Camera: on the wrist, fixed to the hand. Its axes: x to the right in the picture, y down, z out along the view.
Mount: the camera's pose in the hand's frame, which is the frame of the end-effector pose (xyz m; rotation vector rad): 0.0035 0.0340 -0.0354 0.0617 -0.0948 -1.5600
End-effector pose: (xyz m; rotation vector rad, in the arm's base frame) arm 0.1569 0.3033 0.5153 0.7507 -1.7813 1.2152
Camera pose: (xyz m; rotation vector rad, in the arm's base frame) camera 0.1378 0.3483 0.5101 1.7247 -0.6906 0.1342
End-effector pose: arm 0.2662 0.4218 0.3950 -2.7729 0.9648 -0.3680
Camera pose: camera 0.2387 0.3902 0.4208 -2.7749 -1.3451 -0.3764
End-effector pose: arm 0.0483 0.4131 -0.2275 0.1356 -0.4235 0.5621
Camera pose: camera 0.0450 0.4518 -0.2577 0.4861 -0.2799 -0.9703
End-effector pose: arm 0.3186 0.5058 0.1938 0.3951 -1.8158 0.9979
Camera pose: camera 0.3163 0.5546 0.1875 1.5587 -0.9872 -0.0952
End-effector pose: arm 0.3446 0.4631 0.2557 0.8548 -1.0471 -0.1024
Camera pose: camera 0.3640 0.5049 0.2730 1.5577 -0.2439 -1.4213
